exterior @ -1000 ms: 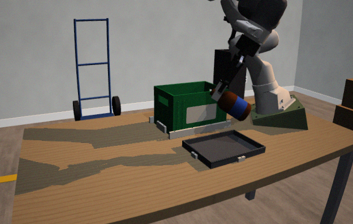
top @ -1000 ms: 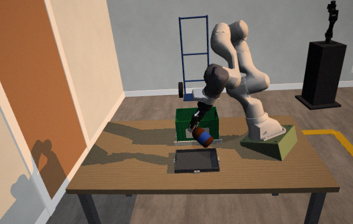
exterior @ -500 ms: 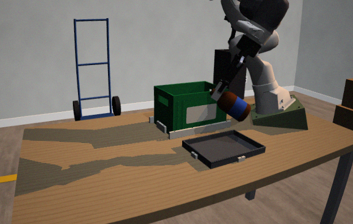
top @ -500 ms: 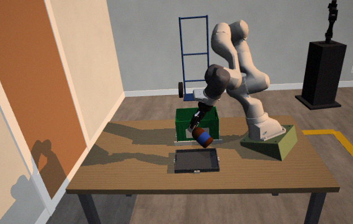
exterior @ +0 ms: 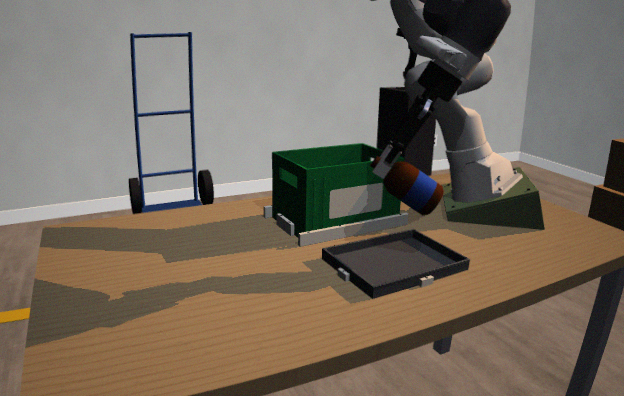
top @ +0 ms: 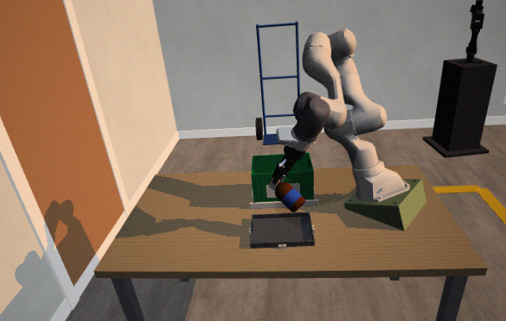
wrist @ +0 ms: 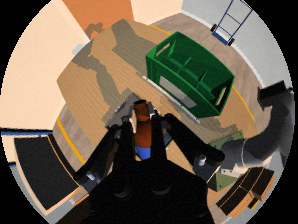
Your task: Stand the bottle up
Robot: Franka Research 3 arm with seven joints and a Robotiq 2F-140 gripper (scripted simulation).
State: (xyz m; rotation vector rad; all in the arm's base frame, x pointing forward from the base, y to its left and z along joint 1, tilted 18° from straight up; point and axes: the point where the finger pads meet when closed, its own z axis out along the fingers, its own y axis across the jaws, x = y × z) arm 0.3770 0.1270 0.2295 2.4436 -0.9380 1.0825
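My gripper is now 4 cm above the bottle, 3 cm to the right of it and 3 cm past it. Round my hand: green crate: 22 cm to the right, 13 cm below, 5 cm behind; tray: 20 cm below, 5 cm to the left.
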